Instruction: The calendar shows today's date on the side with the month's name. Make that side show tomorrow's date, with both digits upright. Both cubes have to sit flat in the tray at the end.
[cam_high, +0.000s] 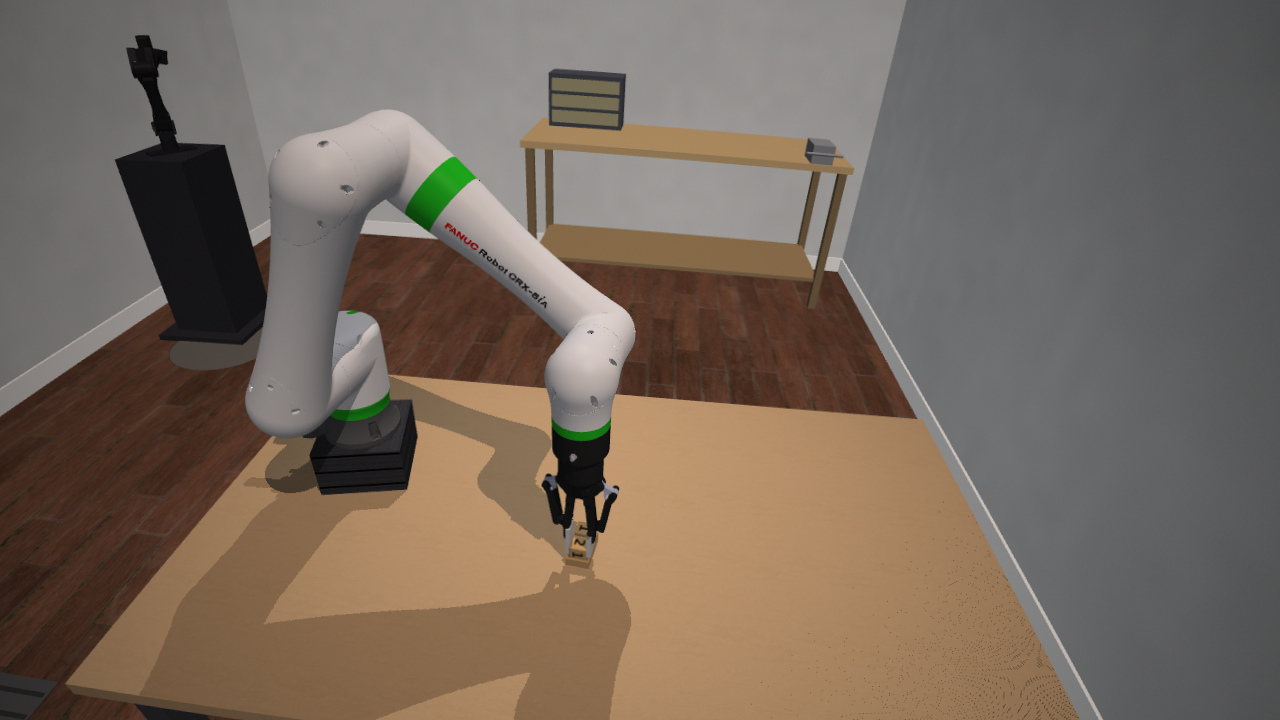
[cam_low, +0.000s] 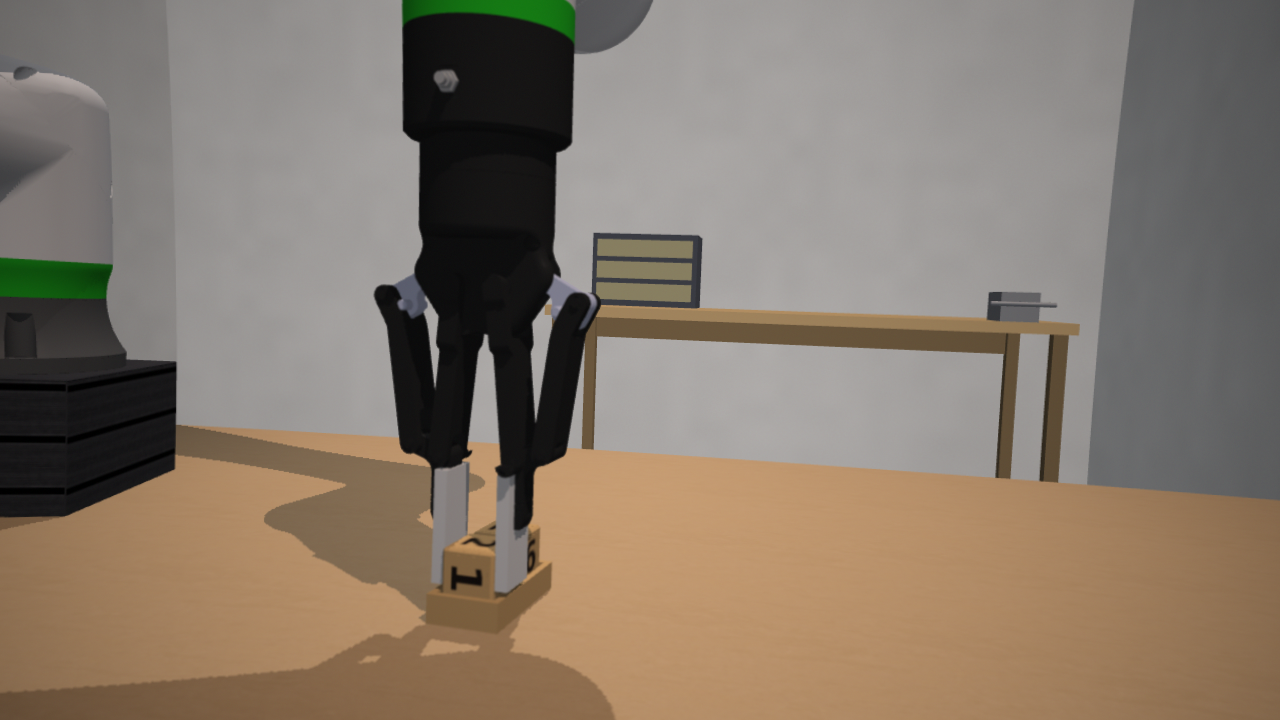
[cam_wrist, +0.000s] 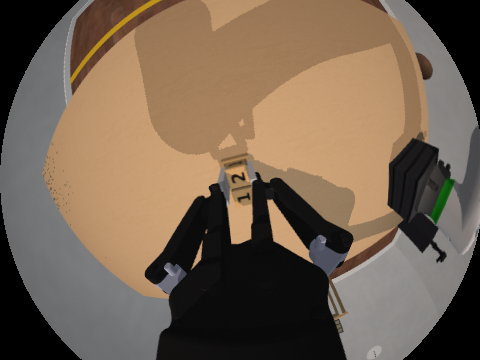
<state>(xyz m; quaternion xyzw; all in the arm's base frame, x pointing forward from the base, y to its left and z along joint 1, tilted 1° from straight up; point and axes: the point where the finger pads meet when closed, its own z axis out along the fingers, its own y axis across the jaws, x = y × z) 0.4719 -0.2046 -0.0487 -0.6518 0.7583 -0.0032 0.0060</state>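
Now: the wooden tray 40 mm below my hand and 20 mm to the left of it.
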